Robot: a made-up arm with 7 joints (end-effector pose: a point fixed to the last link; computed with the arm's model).
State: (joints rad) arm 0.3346 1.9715 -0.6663 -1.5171 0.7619 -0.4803 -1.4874
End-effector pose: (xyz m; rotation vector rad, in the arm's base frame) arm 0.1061 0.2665 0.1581 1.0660 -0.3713 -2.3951
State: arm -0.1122 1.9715 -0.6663 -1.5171 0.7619 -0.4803 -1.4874
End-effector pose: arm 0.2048 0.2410 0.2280 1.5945 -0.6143 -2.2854
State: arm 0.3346 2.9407 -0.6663 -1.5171 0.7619 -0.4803 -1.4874
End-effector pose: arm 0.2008 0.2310 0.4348 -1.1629 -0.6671 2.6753
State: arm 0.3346 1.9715 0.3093 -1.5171 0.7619 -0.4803 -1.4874
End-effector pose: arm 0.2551 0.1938 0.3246 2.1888 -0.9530 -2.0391
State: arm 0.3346 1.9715 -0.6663 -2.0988 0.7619 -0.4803 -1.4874
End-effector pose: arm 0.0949 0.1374 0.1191 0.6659 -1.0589 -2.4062
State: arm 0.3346 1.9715 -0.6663 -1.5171 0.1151 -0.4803 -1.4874
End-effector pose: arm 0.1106 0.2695 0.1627 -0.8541 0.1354 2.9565
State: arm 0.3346 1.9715 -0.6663 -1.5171 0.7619 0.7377 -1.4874
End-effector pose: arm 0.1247 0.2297 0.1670 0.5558 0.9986 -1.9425
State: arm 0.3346 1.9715 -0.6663 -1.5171 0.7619 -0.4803 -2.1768
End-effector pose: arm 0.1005 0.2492 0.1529 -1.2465 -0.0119 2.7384
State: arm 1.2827 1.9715 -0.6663 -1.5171 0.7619 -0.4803 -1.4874
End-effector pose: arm -0.1482 0.2621 0.1702 -0.0193 0.1127 -2.2879
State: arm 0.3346 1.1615 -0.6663 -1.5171 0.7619 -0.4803 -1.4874
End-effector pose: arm 0.0690 0.0945 -0.0183 0.7918 -1.0161 -1.7360
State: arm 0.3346 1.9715 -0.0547 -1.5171 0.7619 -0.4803 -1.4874
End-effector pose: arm 0.2213 0.2269 0.2471 1.7746 -0.7337 -2.2411
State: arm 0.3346 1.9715 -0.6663 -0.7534 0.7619 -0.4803 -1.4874
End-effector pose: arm 0.0592 0.3756 0.2877 1.4578 0.5442 -2.1179
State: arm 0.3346 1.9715 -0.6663 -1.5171 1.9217 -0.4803 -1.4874
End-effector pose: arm 0.1067 0.2553 0.1531 1.1033 -0.5897 -1.1637
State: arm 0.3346 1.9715 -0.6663 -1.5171 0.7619 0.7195 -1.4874
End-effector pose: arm 0.1243 0.2302 0.1672 0.5644 0.9809 -1.9535
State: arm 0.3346 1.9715 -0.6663 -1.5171 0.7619 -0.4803 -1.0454
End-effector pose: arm 0.1053 0.2786 0.1563 0.8757 -0.5443 -2.0010
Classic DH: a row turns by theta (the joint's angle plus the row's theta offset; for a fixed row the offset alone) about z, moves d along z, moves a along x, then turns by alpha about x. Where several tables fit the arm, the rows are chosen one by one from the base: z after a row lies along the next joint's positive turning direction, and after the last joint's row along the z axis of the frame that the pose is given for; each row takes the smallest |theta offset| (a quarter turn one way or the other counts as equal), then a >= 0, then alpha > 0; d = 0 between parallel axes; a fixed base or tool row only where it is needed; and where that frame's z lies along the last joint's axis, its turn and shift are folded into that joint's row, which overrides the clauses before.
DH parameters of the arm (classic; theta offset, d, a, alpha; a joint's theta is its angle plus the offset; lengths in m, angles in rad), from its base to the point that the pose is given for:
base (fixed): 0 0.3317 -0.0084 -1.2217
joint 1: 1.5708 -0.052 0.0003 1.5708
joint 2: 1.2217 0.0245 -0.0279 -1.5708
joint 3: -1.5708 -0.193 0.0142 -1.5708
joint 4: 0 -0.0338 -0.021 1.5708
joint 5: 0 -0.2586 0.017 -1.5708
joint 6: 0 -0.0269 -0.028 1.5708
joint 7: -0.6306 0 -0.028 0
tool (fixed): 0.6306 0.0343 0 0

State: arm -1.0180 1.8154 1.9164 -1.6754 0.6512 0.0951 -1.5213
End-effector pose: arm -0.1803 0.1160 0.4543 -1.8636 1.0024 -1.3964
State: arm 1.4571 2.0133 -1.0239 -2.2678 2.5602 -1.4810 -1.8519
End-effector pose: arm -0.2218 0.0404 0.2067 0.8646 0.5660 -0.8718
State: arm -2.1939 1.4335 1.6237 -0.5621 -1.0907 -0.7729 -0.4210
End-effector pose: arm 0.0796 0.3248 0.5439 -1.6062 1.9754 -1.5156
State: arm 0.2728 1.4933 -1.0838 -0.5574 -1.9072 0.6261 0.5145
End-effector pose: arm -0.0323 0.3252 0.1701 1.1297 1.0661 -2.6410
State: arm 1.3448 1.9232 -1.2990 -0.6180 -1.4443 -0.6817 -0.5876
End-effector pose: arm -0.1533 0.3761 0.3653 2.3859 -1.0302 1.5129
